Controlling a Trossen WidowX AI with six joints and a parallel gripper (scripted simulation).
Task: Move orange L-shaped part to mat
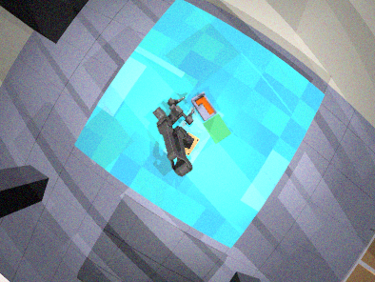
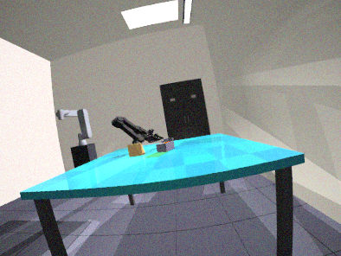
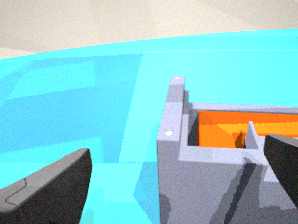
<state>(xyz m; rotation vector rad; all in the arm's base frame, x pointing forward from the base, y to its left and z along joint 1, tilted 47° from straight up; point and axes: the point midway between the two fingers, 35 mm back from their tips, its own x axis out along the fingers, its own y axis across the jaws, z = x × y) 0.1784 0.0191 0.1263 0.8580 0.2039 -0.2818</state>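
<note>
My gripper tip is 2 cm short of the orange L-shaped part, 7 cm to the left of it and 4 cm above it. From my gripper tip the other things lie so: green mat (6 cm behind, 22 cm to the right, 11 cm below).
</note>
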